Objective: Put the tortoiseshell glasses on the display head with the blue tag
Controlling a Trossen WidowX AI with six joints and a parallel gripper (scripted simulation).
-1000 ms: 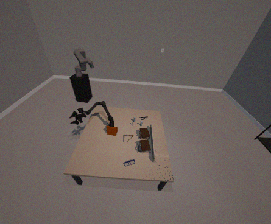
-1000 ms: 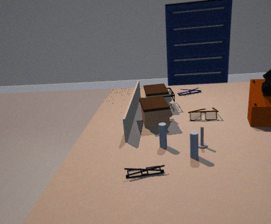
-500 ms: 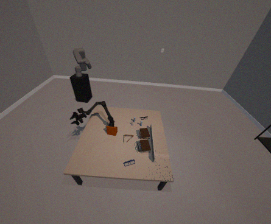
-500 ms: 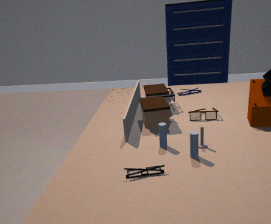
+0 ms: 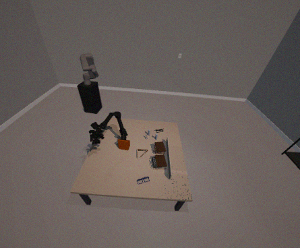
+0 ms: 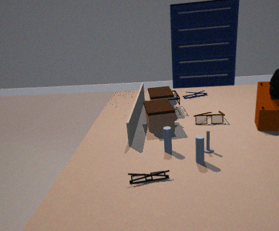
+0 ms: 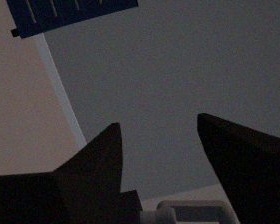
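The thin post is 48 cm ahead of my gripper tip, 60 cm to the left of it and 41 cm below it. The rest, counted from my gripper tip: grey upright panel: 84 cm ahead, 29 cm to the left, 38 cm below; then brown-topped display head: 68 cm ahead, 37 cm to the left, 37 cm below.
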